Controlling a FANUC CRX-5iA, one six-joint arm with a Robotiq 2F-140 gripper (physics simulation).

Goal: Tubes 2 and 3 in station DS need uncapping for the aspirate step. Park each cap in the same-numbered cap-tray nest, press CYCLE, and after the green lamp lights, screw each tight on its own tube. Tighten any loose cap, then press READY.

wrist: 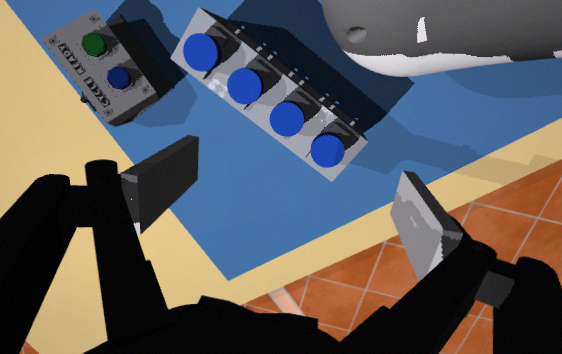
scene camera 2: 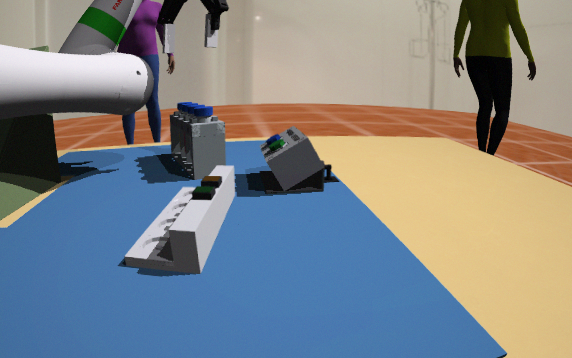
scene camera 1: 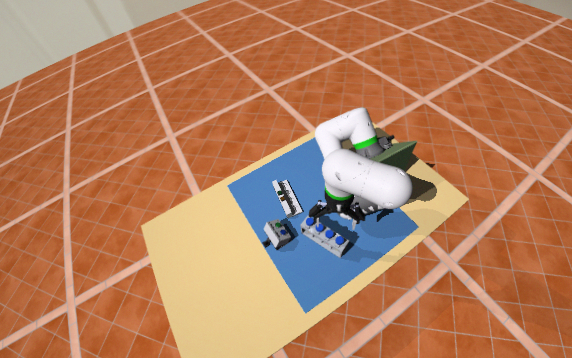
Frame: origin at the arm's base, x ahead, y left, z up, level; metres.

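Seen in the pictures: gripper, fingertip midpoint: point(wrist: 294, 175) point(scene camera 2: 188, 50) point(scene camera 1: 335, 224); arm's base, origin of the base link: point(scene camera 1: 370, 155).
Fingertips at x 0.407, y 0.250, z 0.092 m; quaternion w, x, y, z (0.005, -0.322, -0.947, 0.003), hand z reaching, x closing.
Offsets run from my fingertips to a thing's top centre. Level surfaces: height alone.
My gripper point(scene camera 1: 333, 220) point(scene camera 2: 190, 42) point(wrist: 294, 175) is wide open and empty, high above the grey tube rack {dz -0.136, dx +0.018, dy -0.045 m} point(scene camera 1: 317, 238) point(scene camera 2: 210, 150) point(wrist: 262, 112). Blue caps {dz -0.118, dx +0.029, dy -0.069 m} point(scene camera 1: 319, 228) point(scene camera 2: 203, 111) point(wrist: 244, 86) sit in a row on its tubes; their tightness and numbers cannot be read. The white cap tray {dz -0.185, dx +0.053, dy -0.343 m} point(scene camera 1: 295, 207) point(scene camera 2: 215, 215) shows round nests without caps in scene view 2; its green lamp {dz -0.186, dx +0.078, dy -0.367 m} point(scene camera 2: 204, 192) and amber lamp {dz -0.186, dx +0.083, dy -0.327 m} point(scene camera 2: 211, 181) look dark. The tilted button box {dz -0.155, dx +0.195, dy -0.178 m} point(scene camera 1: 272, 235) point(scene camera 2: 300, 165) has a green READY button {dz -0.164, dx +0.174, dy -0.202 m} point(wrist: 94, 44) and a blue CYCLE button {dz -0.164, dx +0.172, dy -0.157 m} point(wrist: 119, 78).
The objects stand on a blue mat {dz -0.239 m} point(scene camera 1: 305, 290) point(scene camera 2: 300, 300) point(wrist: 225, 240) on a tan table {dz -0.242 m} point(scene camera 1: 210, 280) point(scene camera 2: 500, 225). A green panel point(scene camera 1: 400, 154) stands near the arm's base. The white arm point(scene camera 1: 370, 177) point(scene camera 2: 75, 80) is close beside the rack. People stand behind the table.
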